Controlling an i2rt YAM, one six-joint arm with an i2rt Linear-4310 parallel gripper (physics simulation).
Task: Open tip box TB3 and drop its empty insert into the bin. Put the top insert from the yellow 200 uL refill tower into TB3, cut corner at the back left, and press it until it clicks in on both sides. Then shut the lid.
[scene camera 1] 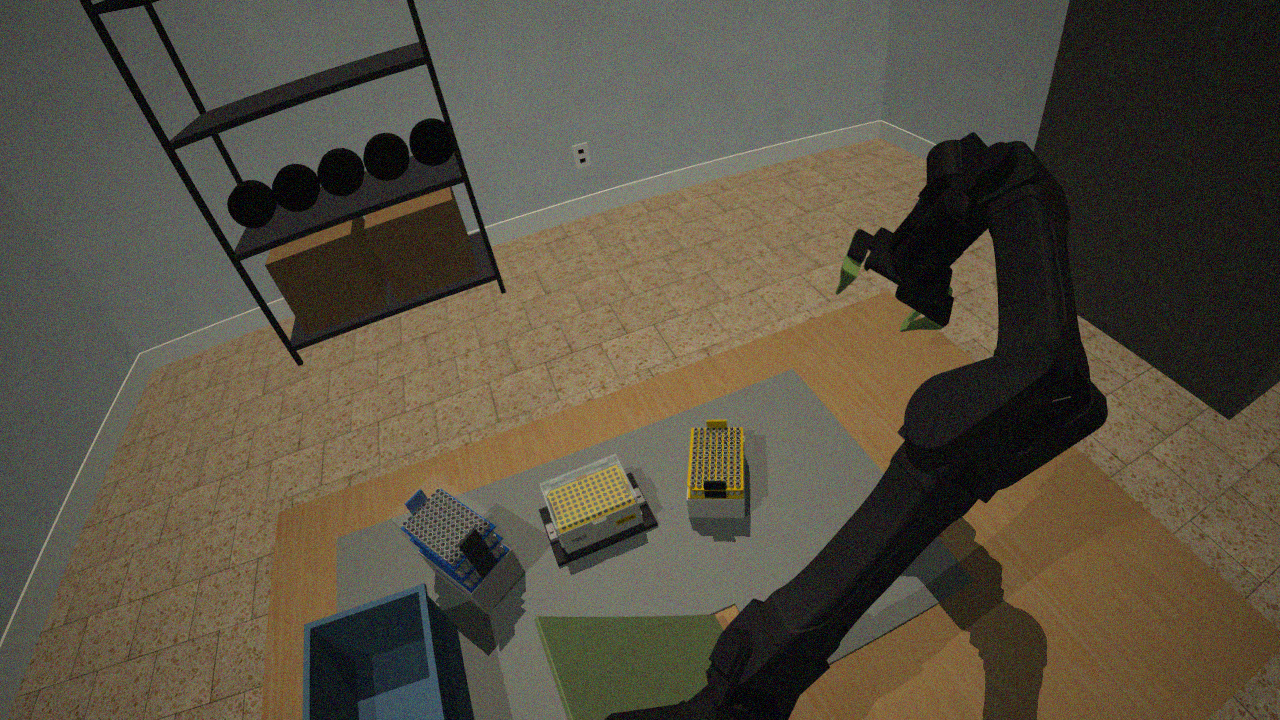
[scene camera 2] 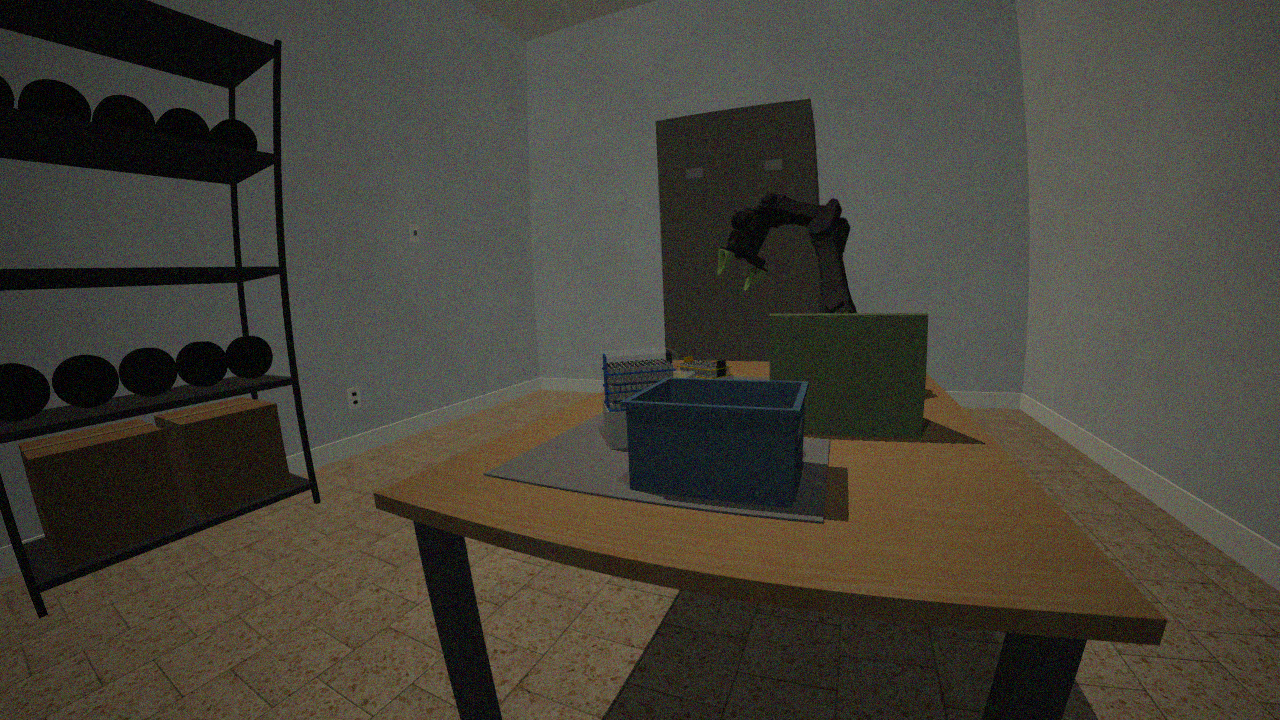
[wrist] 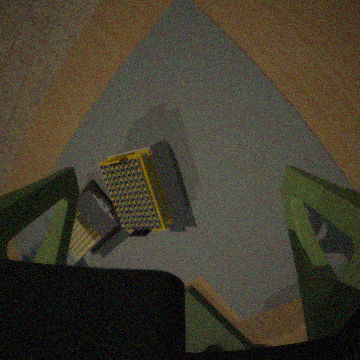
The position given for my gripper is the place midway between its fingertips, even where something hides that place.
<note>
My gripper (scene camera 1: 869,309) is open, holding nothing. Also in view: a blue bin (scene camera 2: 741,441), a tip box TB3 (scene camera 1: 595,506) and a grey mat (scene camera 1: 805,476).
My gripper shows as well in the wrist view (wrist: 179,177). The tip box TB3 shows as well in the wrist view (wrist: 96,221).
</note>
